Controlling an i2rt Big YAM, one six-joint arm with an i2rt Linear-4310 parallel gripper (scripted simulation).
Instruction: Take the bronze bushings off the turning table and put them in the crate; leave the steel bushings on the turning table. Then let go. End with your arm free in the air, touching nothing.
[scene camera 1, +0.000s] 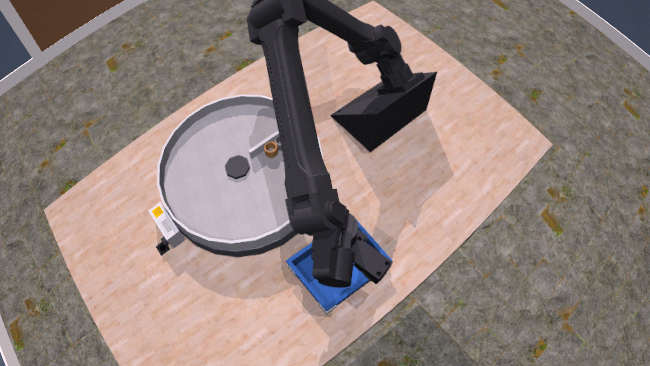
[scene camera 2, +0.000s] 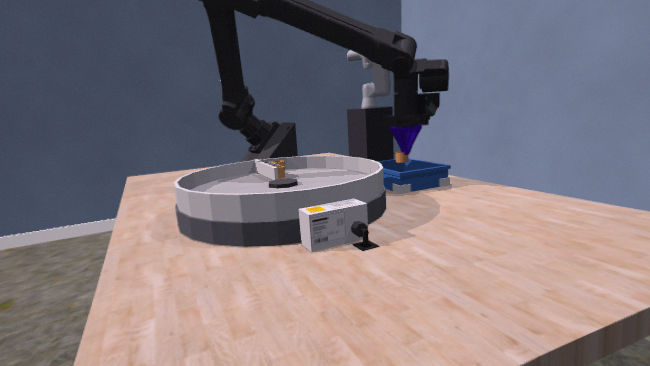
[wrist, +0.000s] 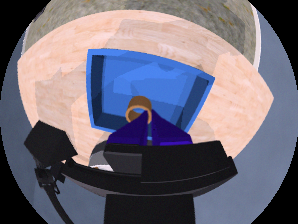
Path:
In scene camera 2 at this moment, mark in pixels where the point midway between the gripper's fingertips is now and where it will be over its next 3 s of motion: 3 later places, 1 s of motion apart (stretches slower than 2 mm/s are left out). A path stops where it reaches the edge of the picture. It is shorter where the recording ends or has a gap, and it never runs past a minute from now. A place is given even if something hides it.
My gripper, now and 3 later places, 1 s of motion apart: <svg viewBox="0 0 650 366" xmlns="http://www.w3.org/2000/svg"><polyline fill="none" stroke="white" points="406,154 406,156 406,170 406,173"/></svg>

